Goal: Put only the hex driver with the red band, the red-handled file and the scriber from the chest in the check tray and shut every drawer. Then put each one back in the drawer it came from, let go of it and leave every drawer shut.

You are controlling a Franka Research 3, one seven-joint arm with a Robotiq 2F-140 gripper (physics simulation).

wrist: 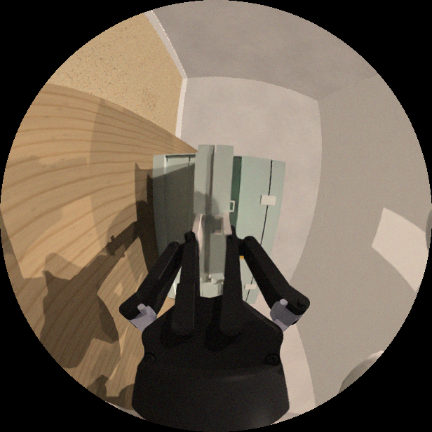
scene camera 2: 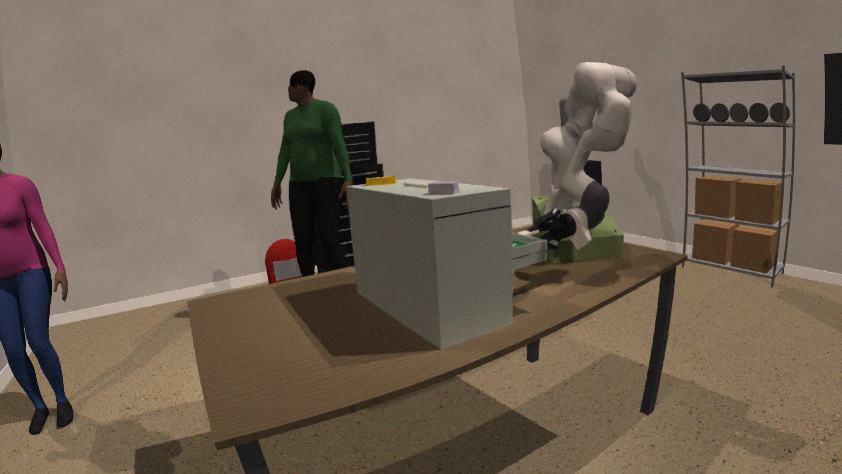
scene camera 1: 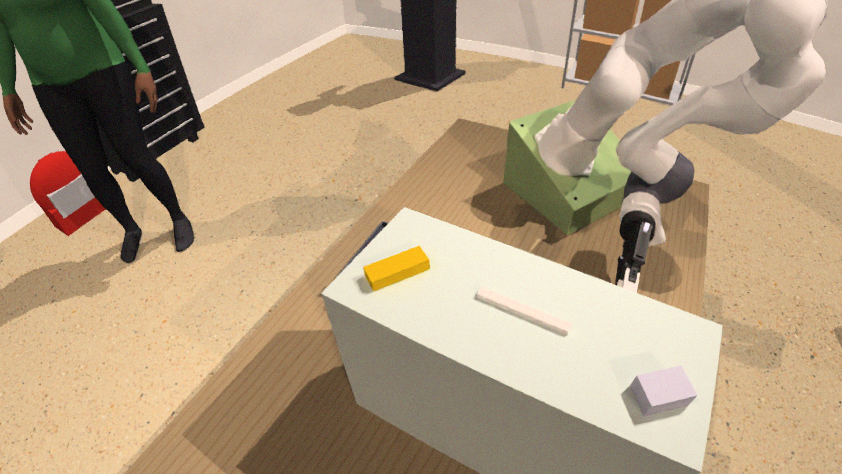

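Note:
The pale green chest (scene camera 1: pixel 530 365) (scene camera 2: pixel 400 253) (wrist: pixel 255 185) stands on the table. One of its drawers (scene camera 2: pixel 529 253) (wrist: pixel 204 175) is pulled out on the robot's side, and some green interior shows in the second scene view. My gripper (scene camera 1: pixel 628 284) (scene camera 2: pixel 535 228) (wrist: pixel 212 220) is shut on that drawer's handle (wrist: pixel 218 224), with a finger on each side of it. The hex driver, the file and the scriber cannot be made out. A dark edge (scene camera 1: pixel 366 242) shows beside the chest's far left end; I cannot tell whether it is the check tray.
On the chest top lie a yellow block (scene camera 1: pixel 397 267) (scene camera 2: pixel 381 180), a pale bar (scene camera 1: pixel 522 311) and a lilac block (scene camera 1: pixel 664 390) (scene camera 2: pixel 443 187). The green robot base (scene camera 1: pixel 539 194) (scene camera 2: pixel 595 244) stands behind the open drawer. A person in green (scene camera 1: pixel 70 47) (scene camera 2: pixel 312 141) stands beyond the table.

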